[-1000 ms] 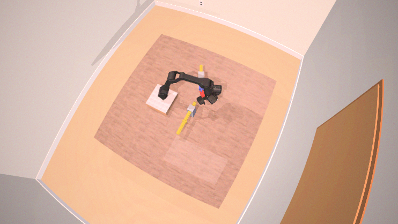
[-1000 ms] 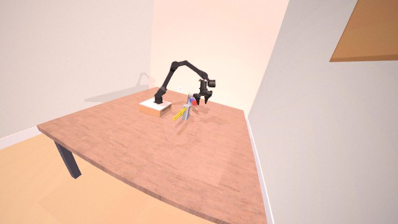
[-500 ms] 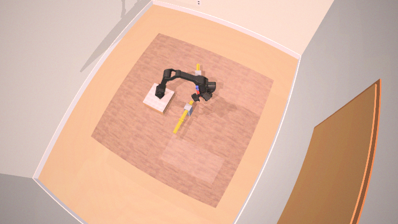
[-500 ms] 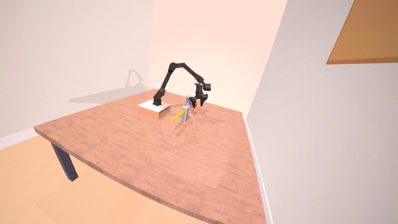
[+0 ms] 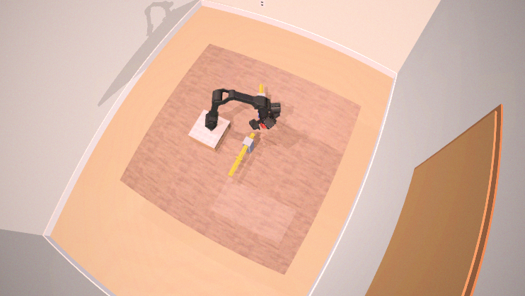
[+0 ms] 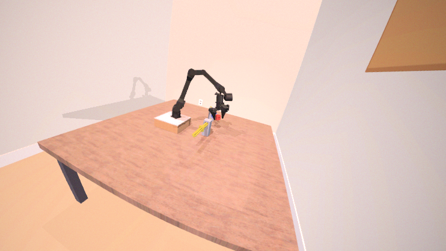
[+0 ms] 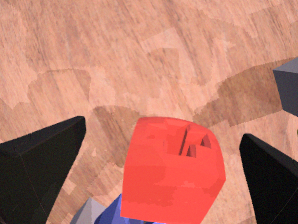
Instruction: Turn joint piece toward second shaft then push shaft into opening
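The red joint piece is 2 cm behind my gripper tip and 1 cm above it.
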